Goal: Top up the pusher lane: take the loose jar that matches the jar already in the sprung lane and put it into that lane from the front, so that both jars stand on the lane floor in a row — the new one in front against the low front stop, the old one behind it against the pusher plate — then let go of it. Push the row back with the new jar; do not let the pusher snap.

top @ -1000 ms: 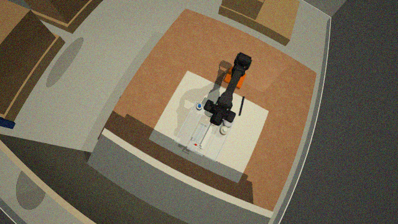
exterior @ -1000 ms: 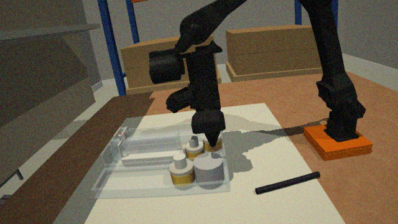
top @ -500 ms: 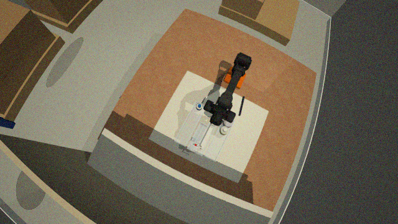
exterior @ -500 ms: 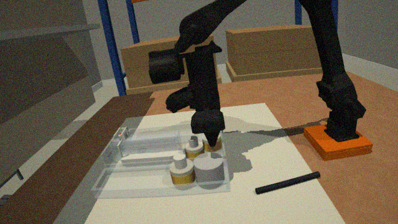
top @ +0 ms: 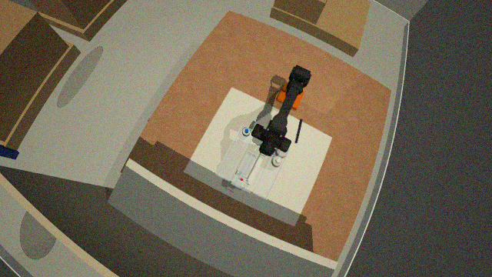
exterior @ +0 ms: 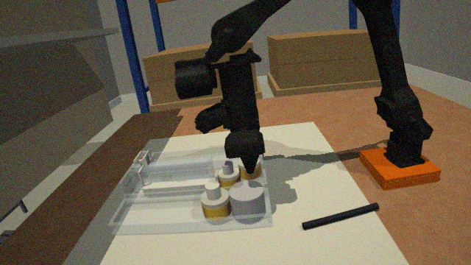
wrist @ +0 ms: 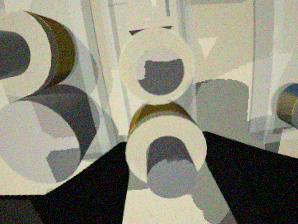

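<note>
The wide grey cylinder lies 8 cm to the left of my gripper tip, 2 cm below it and 2 cm ahead of it. The rest, counted from my gripper tip: pusher plate (15 cm ahead, 4 cm to the right); clear sprung lane (15 cm ahead, 4 cm to the right, 3 cm below); yellow-banded jar (7 cm to the left, 7 cm ahead, 1 cm below).
</note>
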